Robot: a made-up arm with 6 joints. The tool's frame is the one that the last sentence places. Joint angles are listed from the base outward.
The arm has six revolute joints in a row. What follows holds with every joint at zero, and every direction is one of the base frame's. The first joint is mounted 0.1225 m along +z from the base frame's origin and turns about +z. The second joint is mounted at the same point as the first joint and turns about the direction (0.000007, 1, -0.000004). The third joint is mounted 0.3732 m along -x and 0.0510 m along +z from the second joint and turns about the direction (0.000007, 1, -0.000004). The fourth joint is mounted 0.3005 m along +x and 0.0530 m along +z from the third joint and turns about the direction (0.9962, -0.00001, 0.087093). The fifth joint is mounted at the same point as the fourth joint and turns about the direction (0.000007, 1, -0.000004). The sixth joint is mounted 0.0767 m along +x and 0.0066 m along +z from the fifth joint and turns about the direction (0.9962, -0.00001, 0.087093). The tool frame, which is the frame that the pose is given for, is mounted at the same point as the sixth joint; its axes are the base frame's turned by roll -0.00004, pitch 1.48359 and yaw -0.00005 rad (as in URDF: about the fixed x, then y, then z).
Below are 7 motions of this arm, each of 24 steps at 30 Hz.
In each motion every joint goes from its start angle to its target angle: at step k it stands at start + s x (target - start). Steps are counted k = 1, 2, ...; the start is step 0. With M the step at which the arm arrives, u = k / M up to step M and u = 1 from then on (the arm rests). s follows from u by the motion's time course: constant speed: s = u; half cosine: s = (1 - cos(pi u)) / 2; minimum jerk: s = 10 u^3 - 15 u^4 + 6 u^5.
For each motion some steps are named. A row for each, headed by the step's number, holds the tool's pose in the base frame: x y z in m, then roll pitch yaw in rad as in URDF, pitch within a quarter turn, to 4 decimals.
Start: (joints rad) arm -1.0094 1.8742 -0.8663 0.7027 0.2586 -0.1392
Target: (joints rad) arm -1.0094 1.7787 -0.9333 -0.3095 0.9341 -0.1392
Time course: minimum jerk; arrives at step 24
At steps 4, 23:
4: 0.2227 -0.3291 0.1704 2.7781 0.2935 1.6080
23: 0.1749 -0.3135 0.2131 -2.9383 -0.1714 2.4536

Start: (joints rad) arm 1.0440 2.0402 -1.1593 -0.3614 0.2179 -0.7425
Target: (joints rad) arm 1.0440 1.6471 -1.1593 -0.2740 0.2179 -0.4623
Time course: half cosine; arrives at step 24
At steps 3, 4, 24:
3: 0.2500 0.4182 0.1769 -2.5826 0.2060 -0.9791
4: 0.2497 0.4176 0.1825 -2.5745 0.2170 -0.9859
24: 0.2214 0.3716 0.3526 -2.3570 0.6287 -1.1305

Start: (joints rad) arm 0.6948 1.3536 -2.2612 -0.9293 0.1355 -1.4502
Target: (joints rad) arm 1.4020 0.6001 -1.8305 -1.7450 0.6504 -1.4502
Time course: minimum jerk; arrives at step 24
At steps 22, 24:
22: 0.0075 -0.2241 0.7386 -0.6254 -0.1815 -1.8180
24: 0.0082 -0.2259 0.7376 -0.6270 -0.1795 -1.8187

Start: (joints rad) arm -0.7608 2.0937 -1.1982 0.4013 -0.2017 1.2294
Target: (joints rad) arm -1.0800 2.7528 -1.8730 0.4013 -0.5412 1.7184
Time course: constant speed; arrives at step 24
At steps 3, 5, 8, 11, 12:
3: 0.3763 -0.3984 0.1573 2.1493 -0.0405 0.6306
5: 0.3759 -0.4207 0.1450 2.1222 -0.0713 0.5761
8: 0.3726 -0.4534 0.1252 2.0825 -0.1198 0.4977
11: 0.3659 -0.4849 0.1039 2.0436 -0.1712 0.4233
12: 0.3629 -0.4950 0.0965 2.0308 -0.1889 0.3994

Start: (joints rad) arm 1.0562 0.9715 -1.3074 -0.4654 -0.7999 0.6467
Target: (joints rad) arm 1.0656 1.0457 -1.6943 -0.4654 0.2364 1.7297
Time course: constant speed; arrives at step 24
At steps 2, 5, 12, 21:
2: 0.0437 0.1234 0.6822 -0.0948 0.5374 1.4757
5: 0.0481 0.1242 0.6917 0.0620 0.5951 1.6235
12: 0.0578 0.1229 0.7106 0.4830 0.5940 1.9986
21: 0.0679 0.1148 0.7285 0.9302 0.3326 2.3384

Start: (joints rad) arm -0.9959 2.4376 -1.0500 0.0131 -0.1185 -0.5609
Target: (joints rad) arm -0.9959 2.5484 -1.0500 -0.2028 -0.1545 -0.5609
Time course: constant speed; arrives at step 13
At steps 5, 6, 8, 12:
5: 0.2439 -0.3751 -0.0507 -2.9305 0.2937 2.8089
6: 0.2433 -0.3739 -0.0545 -2.9314 0.2871 2.8249
8: 0.2422 -0.3714 -0.0619 -2.9340 0.2741 2.8568
12: 0.2397 -0.3661 -0.0767 -2.9421 0.2499 2.9203

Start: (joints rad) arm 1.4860 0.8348 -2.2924 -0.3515 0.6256 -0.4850
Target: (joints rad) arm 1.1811 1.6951 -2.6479 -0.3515 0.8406 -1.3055
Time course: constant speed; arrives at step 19
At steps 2, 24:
2: -0.0002 -0.1388 0.8141 -0.4694 0.5720 0.3813
24: 0.1324 0.2702 0.7790 -1.3470 0.0835 -0.6369

